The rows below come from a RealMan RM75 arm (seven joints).
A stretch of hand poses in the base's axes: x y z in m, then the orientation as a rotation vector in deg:
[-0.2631, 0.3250, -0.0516, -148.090, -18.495, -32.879]
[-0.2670, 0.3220, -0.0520, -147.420, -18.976, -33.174]
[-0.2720, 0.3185, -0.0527, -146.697, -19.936, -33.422]
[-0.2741, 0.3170, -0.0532, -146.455, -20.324, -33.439]
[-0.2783, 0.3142, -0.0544, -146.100, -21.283, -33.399]
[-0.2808, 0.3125, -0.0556, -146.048, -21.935, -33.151]
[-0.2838, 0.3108, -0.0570, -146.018, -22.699, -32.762]
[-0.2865, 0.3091, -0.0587, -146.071, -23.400, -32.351]
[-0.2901, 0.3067, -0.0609, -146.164, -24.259, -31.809]
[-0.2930, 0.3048, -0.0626, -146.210, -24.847, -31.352]
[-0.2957, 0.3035, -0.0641, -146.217, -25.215, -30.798]
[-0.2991, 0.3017, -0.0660, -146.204, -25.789, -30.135]
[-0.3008, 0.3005, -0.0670, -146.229, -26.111, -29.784]
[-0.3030, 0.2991, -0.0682, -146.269, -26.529, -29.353]
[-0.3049, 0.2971, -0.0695, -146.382, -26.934, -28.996]
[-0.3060, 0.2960, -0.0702, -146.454, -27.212, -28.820]
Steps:
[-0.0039, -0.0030, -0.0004, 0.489, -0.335, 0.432]
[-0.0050, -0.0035, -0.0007, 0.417, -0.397, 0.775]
[-0.0021, -0.0015, -0.0005, 0.126, -0.100, 0.318]
[-0.0042, -0.0028, -0.0012, 0.084, -0.177, 0.740]
[-0.0025, -0.0017, -0.0012, -0.108, 0.045, 0.500]
[-0.0030, -0.0017, -0.0014, -0.153, 0.124, 0.598]
[-0.0027, -0.0017, -0.0017, -0.216, 0.154, 0.537]
[-0.0036, -0.0024, -0.0022, -0.294, 0.216, 0.657]
[-0.0029, -0.0019, -0.0017, -0.183, 0.208, 0.472]
[-0.0027, -0.0013, -0.0015, -0.083, 0.321, 0.359]
[-0.0034, -0.0018, -0.0019, -0.120, 0.356, 0.523]
[-0.0017, -0.0012, -0.0010, -0.100, 0.185, 0.280]
[-0.0022, -0.0014, -0.0012, -0.140, 0.222, 0.355]
[-0.0019, -0.0020, -0.0013, -0.209, 0.171, 0.310]
[-0.0011, -0.0011, -0.0007, -0.141, 0.068, 0.200]

